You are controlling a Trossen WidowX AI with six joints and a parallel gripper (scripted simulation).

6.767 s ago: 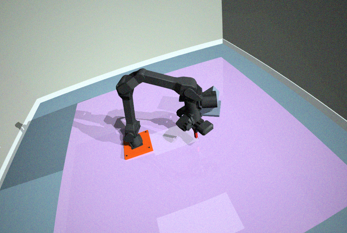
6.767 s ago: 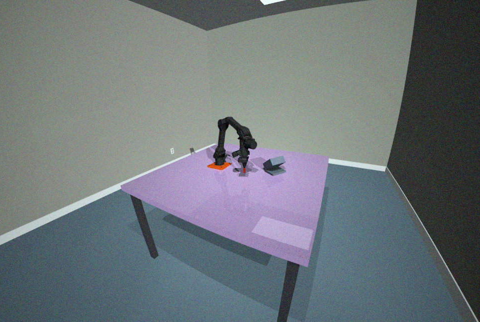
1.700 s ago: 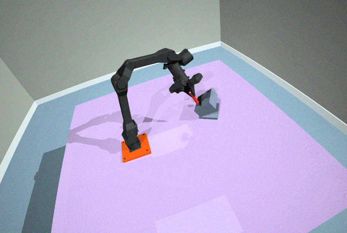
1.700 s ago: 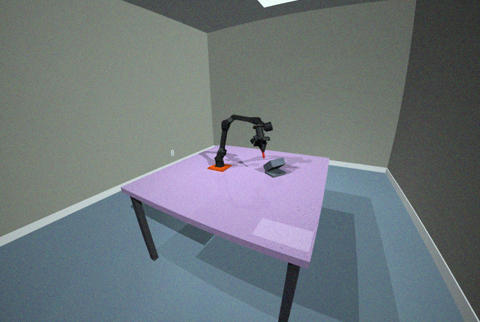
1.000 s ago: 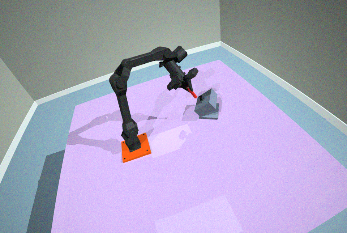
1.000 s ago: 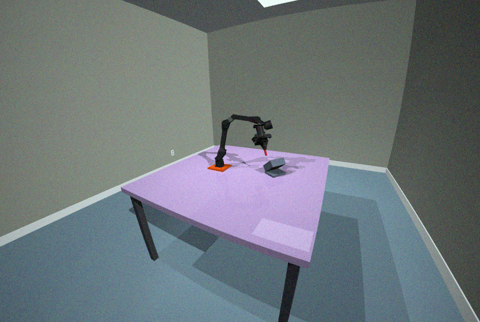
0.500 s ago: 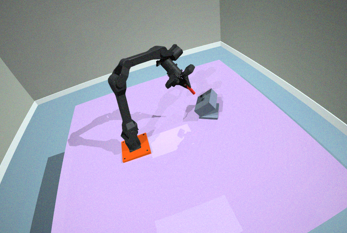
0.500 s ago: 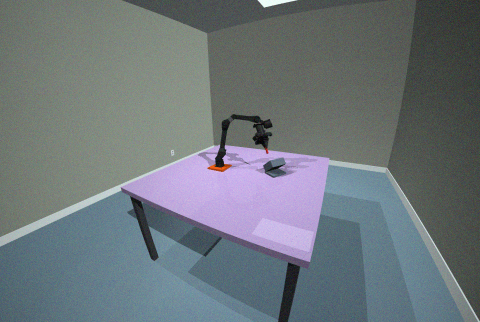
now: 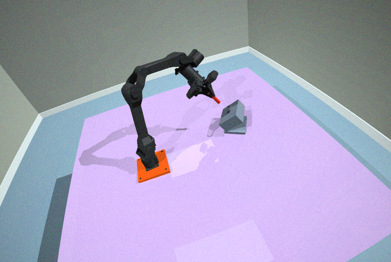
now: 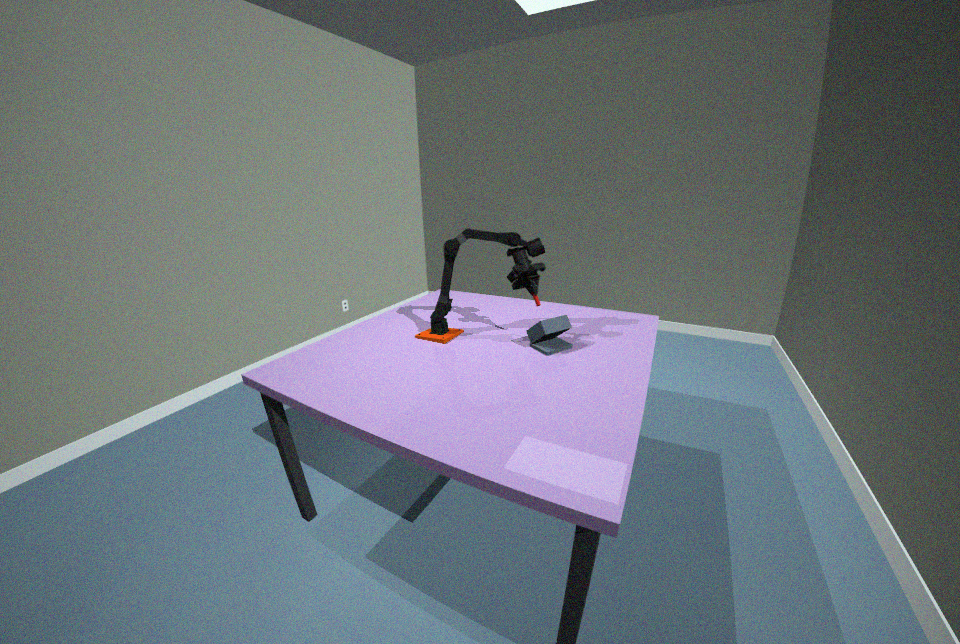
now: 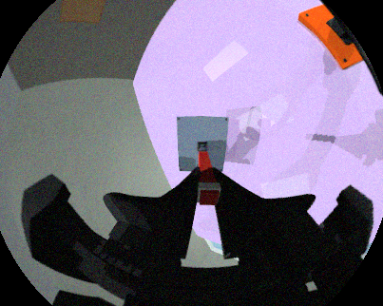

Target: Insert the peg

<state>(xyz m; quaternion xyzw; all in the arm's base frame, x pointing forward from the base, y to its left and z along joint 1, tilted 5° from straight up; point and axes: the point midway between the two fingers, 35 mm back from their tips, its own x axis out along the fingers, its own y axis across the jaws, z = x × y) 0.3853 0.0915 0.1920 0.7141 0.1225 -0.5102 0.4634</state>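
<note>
Right now the grey sloped panel is 11 cm below my gripper tip, 7 cm ahead of it and 4 cm to the right of it. From my gripper tip the other things lie so: red peg: 1 cm behind, 1 cm above.
</note>
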